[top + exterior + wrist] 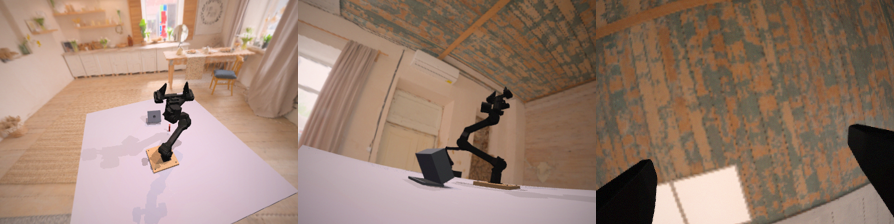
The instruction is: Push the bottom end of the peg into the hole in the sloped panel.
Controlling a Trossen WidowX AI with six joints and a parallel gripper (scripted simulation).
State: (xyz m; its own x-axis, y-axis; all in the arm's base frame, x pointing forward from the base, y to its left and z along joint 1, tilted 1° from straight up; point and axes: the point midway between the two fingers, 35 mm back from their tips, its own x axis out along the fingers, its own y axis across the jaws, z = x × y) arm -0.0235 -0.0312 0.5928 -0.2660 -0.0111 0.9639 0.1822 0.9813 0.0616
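Now: the red peg 59 cm below my gripper tip, 30 cm ahead of it and 12 cm to the right of it. Also, from my gripper tip: dark grey sloped panel 57 cm below, 48 cm ahead, 3 cm to the right.
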